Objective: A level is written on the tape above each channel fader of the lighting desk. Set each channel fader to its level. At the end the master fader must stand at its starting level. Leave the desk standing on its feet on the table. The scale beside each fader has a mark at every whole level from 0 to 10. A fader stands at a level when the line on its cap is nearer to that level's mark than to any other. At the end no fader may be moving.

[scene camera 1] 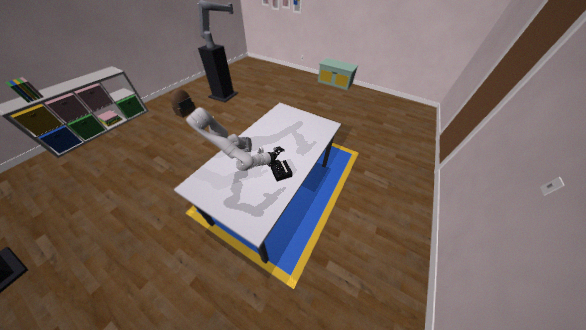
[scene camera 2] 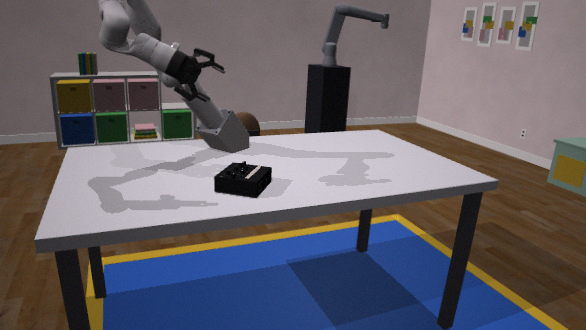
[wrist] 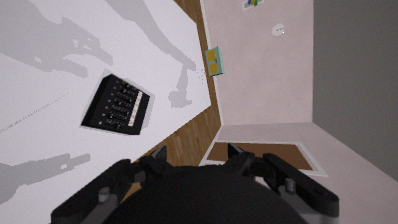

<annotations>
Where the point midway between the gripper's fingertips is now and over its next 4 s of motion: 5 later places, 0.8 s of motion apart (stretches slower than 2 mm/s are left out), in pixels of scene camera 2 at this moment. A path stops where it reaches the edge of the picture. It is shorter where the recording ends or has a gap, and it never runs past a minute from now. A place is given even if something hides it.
The gripper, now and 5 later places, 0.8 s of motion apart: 217, 86; 221, 87; 224, 89; 227, 92; 228, 94; 230, 97
</annotations>
